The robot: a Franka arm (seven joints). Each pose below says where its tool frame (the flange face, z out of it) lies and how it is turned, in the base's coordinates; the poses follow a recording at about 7 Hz.
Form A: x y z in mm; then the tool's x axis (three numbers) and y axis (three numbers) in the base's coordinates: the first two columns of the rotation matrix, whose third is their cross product.
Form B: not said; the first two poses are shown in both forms.
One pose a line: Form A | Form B
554 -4 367 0.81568 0.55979 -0.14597 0.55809 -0.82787 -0.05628 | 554 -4 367; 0.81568 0.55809 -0.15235; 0.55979 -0.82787 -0.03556; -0.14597 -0.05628 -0.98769
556 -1 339 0.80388 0.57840 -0.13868 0.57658 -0.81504 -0.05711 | 556 -1 339; 0.80388 0.57658 -0.14606; 0.57840 -0.81504 -0.03405; -0.13868 -0.05711 -0.98869
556 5 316 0.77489 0.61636 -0.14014 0.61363 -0.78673 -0.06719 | 556 5 316; 0.77489 0.61363 -0.15167; 0.61636 -0.78673 -0.03393; -0.14014 -0.06719 -0.98785
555 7 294 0.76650 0.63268 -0.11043 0.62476 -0.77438 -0.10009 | 555 7 294; 0.76650 0.62476 -0.14884; 0.63268 -0.77438 0.00773; -0.11043 -0.10009 -0.98884
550 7 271 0.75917 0.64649 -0.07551 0.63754 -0.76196 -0.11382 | 550 7 271; 0.75917 0.63754 -0.13112; 0.64649 -0.76196 0.03827; -0.07551 -0.11382 -0.99062
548 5 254 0.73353 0.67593 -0.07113 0.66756 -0.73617 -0.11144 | 548 5 254; 0.73353 0.66756 -0.12769; 0.67593 -0.73617 0.03426; -0.07113 -0.11144 -0.99123
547 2 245 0.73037 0.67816 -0.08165 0.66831 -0.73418 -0.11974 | 547 2 245; 0.73037 0.66831 -0.14115; 0.67816 -0.73418 0.03289; -0.08165 -0.11974 -0.98944
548 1 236 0.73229 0.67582 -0.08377 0.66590 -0.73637 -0.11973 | 548 1 236; 0.73229 0.66590 -0.14260; 0.67582 -0.73637 0.03189; -0.08377 -0.11973 -0.98926
